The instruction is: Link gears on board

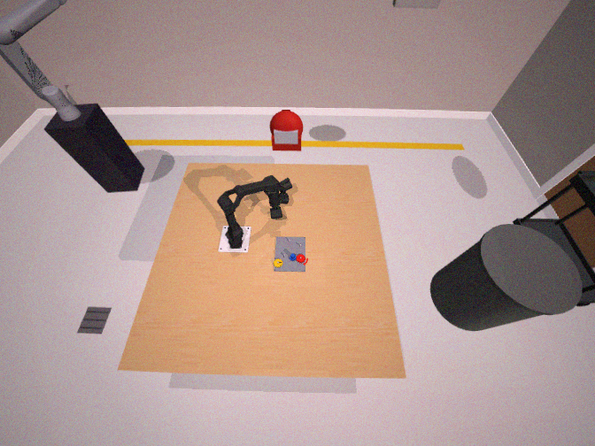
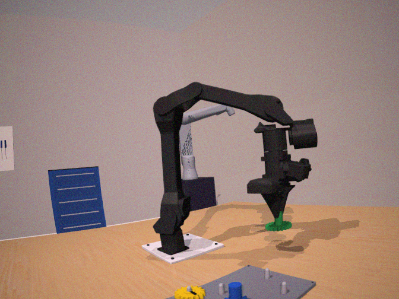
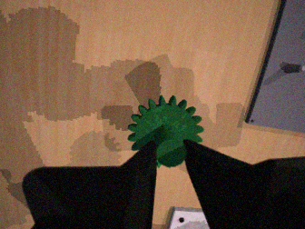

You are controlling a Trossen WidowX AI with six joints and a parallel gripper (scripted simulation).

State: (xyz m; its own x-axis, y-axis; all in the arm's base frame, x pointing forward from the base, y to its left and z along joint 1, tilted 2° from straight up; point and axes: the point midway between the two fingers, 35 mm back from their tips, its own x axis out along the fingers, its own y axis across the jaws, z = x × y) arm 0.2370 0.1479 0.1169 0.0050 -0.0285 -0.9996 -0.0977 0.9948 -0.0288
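My gripper tip is 26 cm to the left of the blue gear, 8 cm short of it and 7 cm above it. Also, from my gripper tip: green gear (1 cm below); yellow gear (29 cm to the right, 7 cm below); red gear (27 cm to the right, 13 cm ahead, 7 cm below).
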